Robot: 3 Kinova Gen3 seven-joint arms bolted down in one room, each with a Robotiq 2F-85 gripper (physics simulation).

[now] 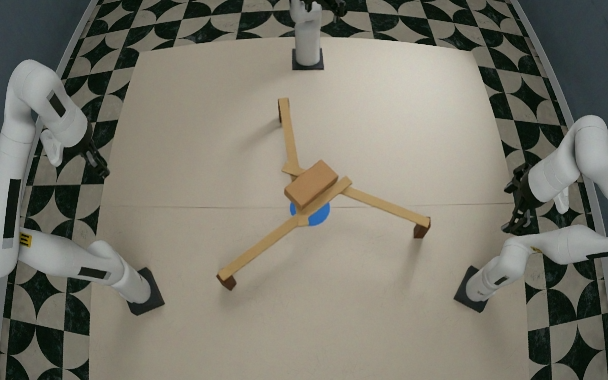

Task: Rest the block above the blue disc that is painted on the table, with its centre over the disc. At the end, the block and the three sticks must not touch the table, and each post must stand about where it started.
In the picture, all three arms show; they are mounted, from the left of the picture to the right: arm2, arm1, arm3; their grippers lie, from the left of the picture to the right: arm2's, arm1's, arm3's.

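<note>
The block [311, 183] lies on three crossed sticks. The top stick [289, 132], right stick [387, 204] and lower-left stick [260, 250] overlap in a ring, each with its outer end on a post: top post [280, 114], right post [421, 230], lower-left post [227, 283]. The blue disc [320, 216] shows partly below the block; sticks and block hide the rest. Exact centring is hard to judge. Arm1's gripper [325, 7], cut by the top edge, looks open. Arm2's gripper [104, 173] is edge-on, its opening unclear. Arm3's gripper [508, 207] is open. All three are far from the sticks.
The arm1 base [307, 66] is at the table's top edge, the arm2 base [155, 299] at lower left and the arm3 base [463, 294] at lower right. A thin seam crosses the table [175, 150]. Chequered floor [42, 320] surrounds its sides.
</note>
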